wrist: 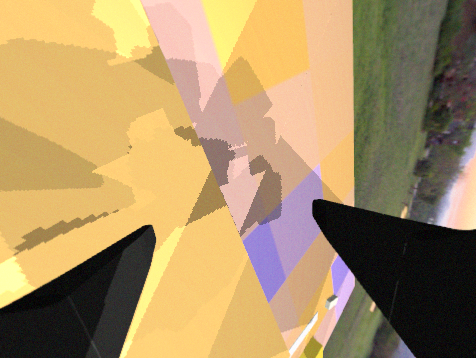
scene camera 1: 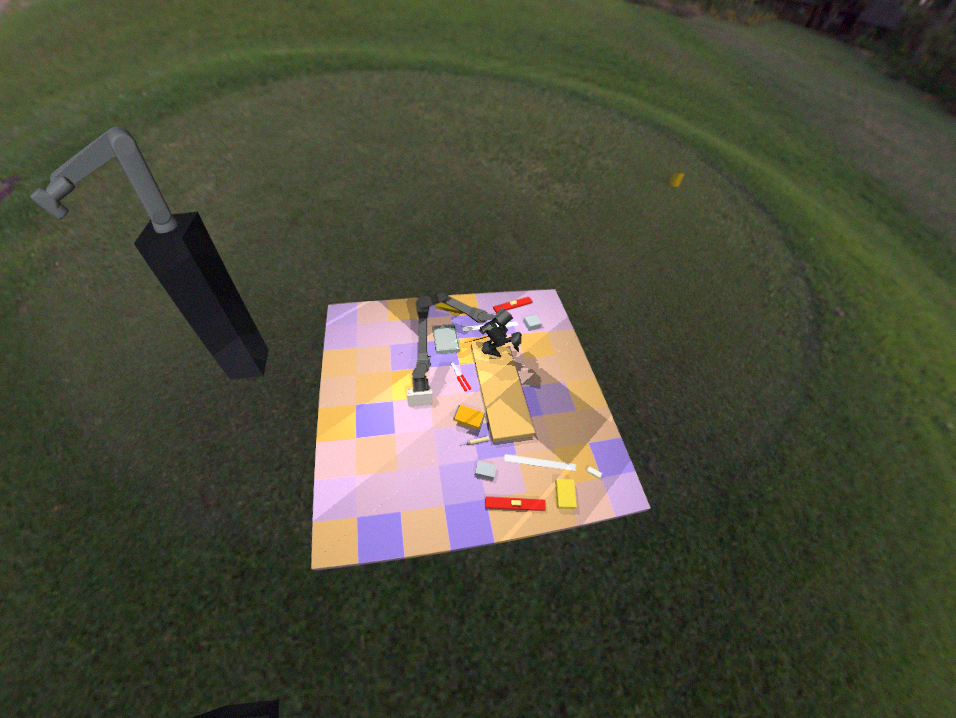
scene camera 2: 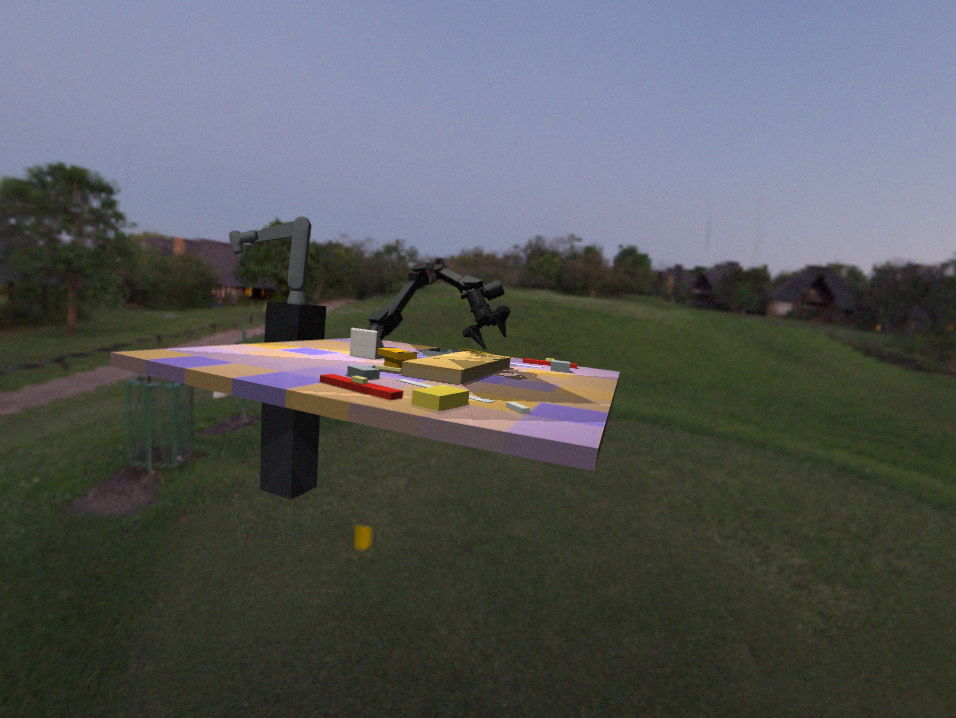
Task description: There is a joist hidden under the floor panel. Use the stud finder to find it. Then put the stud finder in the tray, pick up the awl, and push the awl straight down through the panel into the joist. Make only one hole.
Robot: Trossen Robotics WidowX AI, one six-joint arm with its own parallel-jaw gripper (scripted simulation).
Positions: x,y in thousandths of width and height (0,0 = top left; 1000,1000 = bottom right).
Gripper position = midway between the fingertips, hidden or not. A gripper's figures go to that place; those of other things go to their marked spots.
The gripper (scene camera 2: 518,478) is 1.61 m from the lens. A yellow block (scene camera 2: 459,555): 0.92 m from the lens. A red level (scene camera 2: 376,536) is 1.06 m from the lens. The marked spots on the yellow block and the red level are 0.22 m apart.
